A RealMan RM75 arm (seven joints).
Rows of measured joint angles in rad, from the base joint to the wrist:
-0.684 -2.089 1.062 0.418 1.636 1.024 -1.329
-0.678 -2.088 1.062 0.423 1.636 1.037 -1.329
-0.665 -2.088 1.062 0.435 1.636 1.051 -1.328
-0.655 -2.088 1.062 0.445 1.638 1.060 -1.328
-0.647 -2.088 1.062 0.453 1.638 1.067 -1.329
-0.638 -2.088 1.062 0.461 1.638 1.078 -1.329
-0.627 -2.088 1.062 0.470 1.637 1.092 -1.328
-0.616 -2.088 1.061 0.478 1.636 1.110 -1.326
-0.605 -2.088 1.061 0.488 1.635 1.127 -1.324
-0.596 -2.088 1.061 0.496 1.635 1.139 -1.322
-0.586 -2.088 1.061 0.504 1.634 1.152 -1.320
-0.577 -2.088 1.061 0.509 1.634 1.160 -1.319
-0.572 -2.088 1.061 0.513 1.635 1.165 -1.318
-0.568 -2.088 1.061 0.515 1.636 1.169 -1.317
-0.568 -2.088 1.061 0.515 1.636 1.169 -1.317
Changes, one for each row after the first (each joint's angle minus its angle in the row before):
0.006 0.001 0.000 0.005 0.000 0.013 0.000
0.013 0.000 0.000 0.012 0.000 0.014 0.001
0.010 0.000 0.000 0.010 0.002 0.009 0.000
0.008 0.000 0.000 0.008 0.000 0.007 -0.001
0.009 0.000 0.000 0.008 0.000 0.011 0.000
0.011 0.000 0.000 0.009 -0.001 0.014 0.001
0.011 0.000 -0.001 0.008 -0.001 0.018 0.002
0.011 0.000 0.000 0.010 -0.001 0.017 0.002
0.009 0.000 0.000 0.008 0.000 0.012 0.002
0.010 0.000 0.000 0.008 -0.001 0.013 0.002
0.009 0.000 0.000 0.005 0.000 0.008 0.001
0.005 0.000 0.000 0.004 0.001 0.005 0.001
0.004 0.000 0.000 0.002 0.001 0.004 0.001
0.000 0.000 0.000 0.000 0.000 0.000 0.000

